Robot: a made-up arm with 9 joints.
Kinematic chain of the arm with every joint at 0, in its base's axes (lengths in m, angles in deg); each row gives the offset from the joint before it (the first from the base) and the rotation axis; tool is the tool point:
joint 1: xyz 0 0 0.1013 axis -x
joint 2: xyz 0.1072 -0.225 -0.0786 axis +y
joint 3: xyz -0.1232 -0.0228 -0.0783 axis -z
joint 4: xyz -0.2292 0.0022 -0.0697 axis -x
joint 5: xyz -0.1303 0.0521 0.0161 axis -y
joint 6: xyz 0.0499 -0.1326 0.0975 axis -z
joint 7: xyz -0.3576 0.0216 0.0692 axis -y
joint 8: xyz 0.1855 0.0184 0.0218 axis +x
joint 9: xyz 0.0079 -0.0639 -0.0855 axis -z
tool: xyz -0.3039 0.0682 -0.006
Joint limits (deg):
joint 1: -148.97..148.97
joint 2: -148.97..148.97
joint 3: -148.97..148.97
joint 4: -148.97..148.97
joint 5: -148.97..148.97
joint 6: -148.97..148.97
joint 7: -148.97..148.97
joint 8: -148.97..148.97
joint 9: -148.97..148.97
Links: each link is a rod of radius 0.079 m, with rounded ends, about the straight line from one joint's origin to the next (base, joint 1, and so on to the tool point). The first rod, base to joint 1, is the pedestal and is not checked.
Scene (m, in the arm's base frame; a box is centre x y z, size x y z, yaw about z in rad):
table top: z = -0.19
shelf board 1: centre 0.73 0.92 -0 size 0.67 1.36 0.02 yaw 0.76
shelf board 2: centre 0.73 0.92 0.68 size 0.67 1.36 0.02 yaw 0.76
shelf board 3: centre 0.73 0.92 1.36 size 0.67 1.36 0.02 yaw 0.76
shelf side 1: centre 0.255 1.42 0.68 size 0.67 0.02 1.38 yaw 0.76
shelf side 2: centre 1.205 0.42 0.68 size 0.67 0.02 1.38 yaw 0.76
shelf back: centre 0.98 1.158 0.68 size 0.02 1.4 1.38 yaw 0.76
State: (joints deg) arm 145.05 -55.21 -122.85 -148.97 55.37 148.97 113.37 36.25 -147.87
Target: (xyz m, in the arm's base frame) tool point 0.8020 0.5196 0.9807
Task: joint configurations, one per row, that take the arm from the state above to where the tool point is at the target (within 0.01 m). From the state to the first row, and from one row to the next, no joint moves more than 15 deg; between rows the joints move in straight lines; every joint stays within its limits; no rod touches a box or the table.
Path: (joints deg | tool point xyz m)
1: 140.05 -52.45 -128.02 -145.49 47.76 148.97 104.74 35.52 -133.32 | 0.8614 0.4977 0.3252
2: 135.05 -49.69 -133.19 -142.01 40.16 148.97 96.11 34.79 -118.76 | 0.7666 0.3998 0.3275
3: 130.04 -46.94 -138.36 -138.52 32.55 148.97 87.48 34.07 -104.21 | 0.6587 0.3035 0.3250
4: 125.04 -44.18 -143.53 -135.04 24.95 148.97 78.85 33.34 -89.65 | 0.5409 0.2129 0.3192
5: 122.53 -41.92 -130.89 -138.19 36.65 148.97 83.75 37.93 -99.36 | 0.6068 0.2750 0.5048
6: 120.02 -39.66 -118.24 -141.33 48.34 148.97 88.65 42.53 -109.06 | 0.6100 0.2983 0.7358
7: 117.51 -37.40 -105.59 -144.48 60.04 148.97 93.55 47.12 -118.77 | 0.5398 0.2704 0.9807
8: 121.83 -38.94 -103.96 -145.98 62.89 148.97 102.66 47.99 -128.83 | 0.6252 0.3610 1.0055
9: 126.15 -40.48 -102.33 -147.47 65.74 148.97 111.77 48.85 -138.90 | 0.7143 0.4462 1.0048
10: 130.47 -42.02 -100.71 -148.97 68.59 148.97 120.87 49.72 -148.97 | 0.8020 0.5196 0.9806

